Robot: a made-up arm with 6 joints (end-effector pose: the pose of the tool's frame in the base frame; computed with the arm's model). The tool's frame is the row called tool.
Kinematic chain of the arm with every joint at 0, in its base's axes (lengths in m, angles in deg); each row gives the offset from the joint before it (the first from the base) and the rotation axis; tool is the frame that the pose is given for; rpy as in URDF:
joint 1: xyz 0 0 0.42 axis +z
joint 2: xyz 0 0 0 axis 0 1 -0.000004
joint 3: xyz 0.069 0 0.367 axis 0 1 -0.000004
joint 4: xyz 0.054 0 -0.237 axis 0 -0.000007 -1
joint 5: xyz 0 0 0 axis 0 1 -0.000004
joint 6: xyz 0.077 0 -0.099 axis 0 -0.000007 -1
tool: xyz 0 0 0 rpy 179.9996 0 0
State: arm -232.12 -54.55 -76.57 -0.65 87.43 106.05
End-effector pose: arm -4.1 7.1 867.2 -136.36 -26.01 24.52
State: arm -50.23 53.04 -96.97 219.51 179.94 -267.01
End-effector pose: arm 290.0 -425.1 564.8 -34.49 -27.14 3.10
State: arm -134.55 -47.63 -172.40 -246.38 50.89 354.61
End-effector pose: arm 373.2 342.2 951.3 84.86 31.65 111.65
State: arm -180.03 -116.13 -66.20 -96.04 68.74 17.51
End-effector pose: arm 434.6 63.8 662.2 -62.97 -38.62 -66.89
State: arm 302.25 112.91 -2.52 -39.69 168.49 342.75
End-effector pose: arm 40.5 -178.1 285.8 88.95 -82.38 91.75
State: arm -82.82 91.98 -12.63 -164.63 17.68 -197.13
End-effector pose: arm 13.6 -16.5 260.8 -100.20 80.53 60.61
